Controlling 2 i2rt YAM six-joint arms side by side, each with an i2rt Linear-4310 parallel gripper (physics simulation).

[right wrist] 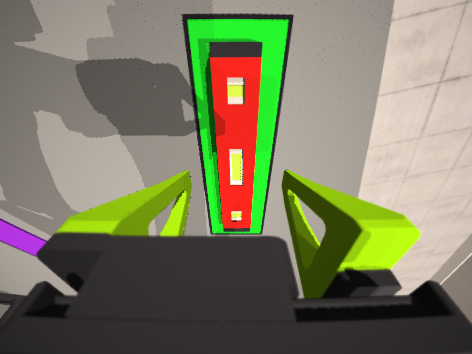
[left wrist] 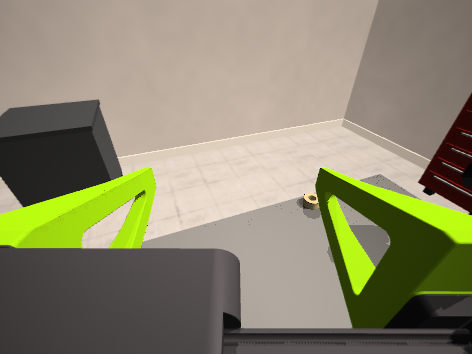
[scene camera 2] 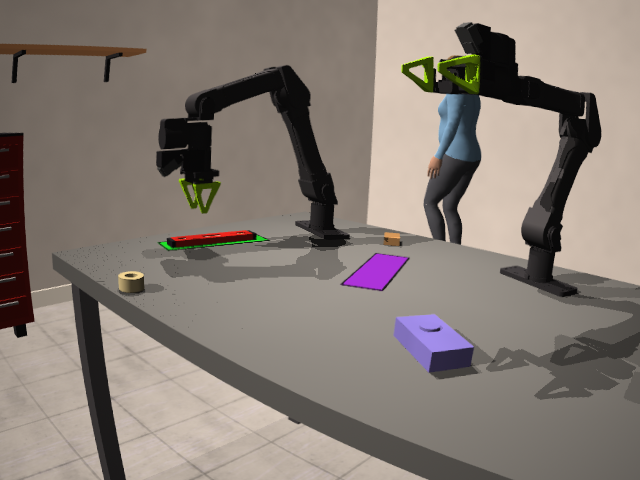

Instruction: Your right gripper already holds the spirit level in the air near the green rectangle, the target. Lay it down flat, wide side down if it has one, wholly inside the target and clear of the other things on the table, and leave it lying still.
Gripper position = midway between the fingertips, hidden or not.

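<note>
The left gripper [scene camera 2: 419,67] [left wrist: 235,176] and the right gripper [scene camera 2: 199,210] [right wrist: 236,177] are both visible. A red spirit level [scene camera 2: 182,241] [right wrist: 235,66] can be seen as well. The scene also has a violet box [scene camera 2: 437,347]; it is out of frame in the right wrist view, while the left wrist view does not show the box, hidden by the left gripper.
</note>
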